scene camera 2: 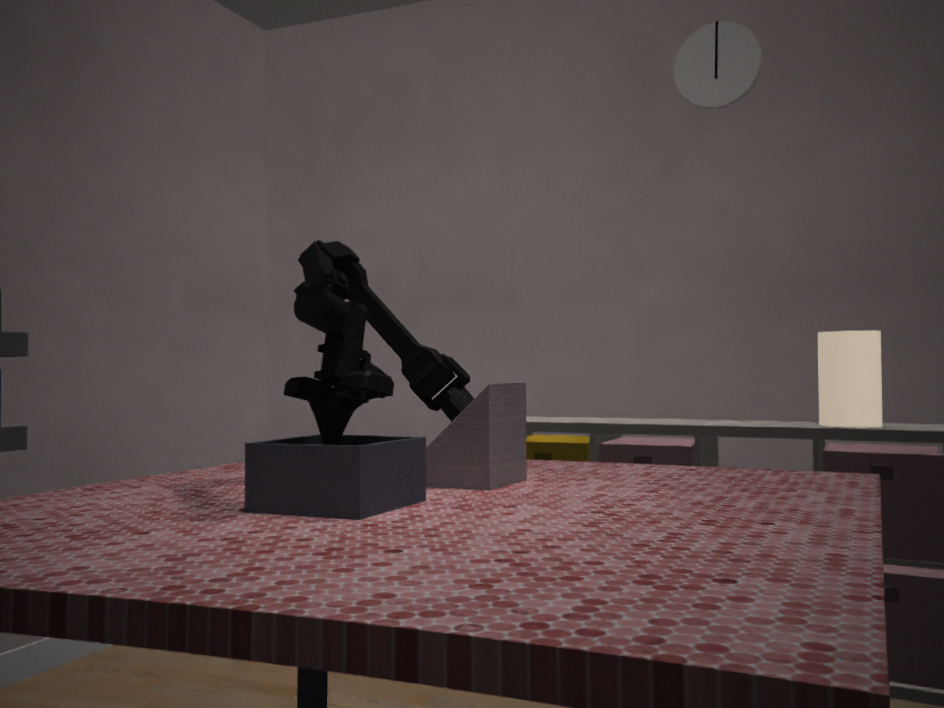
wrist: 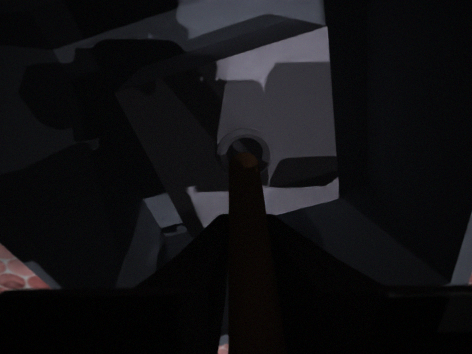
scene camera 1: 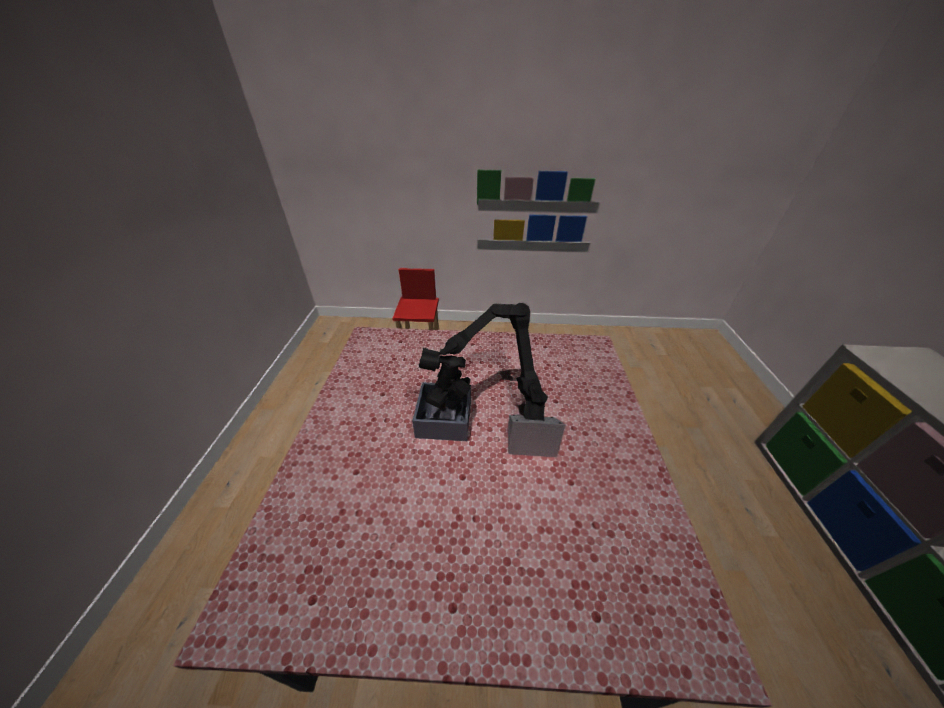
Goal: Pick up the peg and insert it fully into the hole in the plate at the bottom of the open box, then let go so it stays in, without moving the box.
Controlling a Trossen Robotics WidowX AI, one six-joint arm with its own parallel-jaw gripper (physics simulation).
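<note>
The open grey box stands on the table. Inside it, the light plate has a round hole with a raised-looking ring around it. My gripper is shut on the brown peg, its fingertips at about rim height in scene camera 2. The peg points down into the box. In the wrist view its far end overlaps the near part of the hole; whether it has entered the hole cannot be told. The peg does not show in the scene cameras.
A grey wedge-shaped block stands beside the box, at the arm's base. The box walls surround the peg and plate closely. The arm's shadows darken much of the box interior. The red patterned table extends around the box.
</note>
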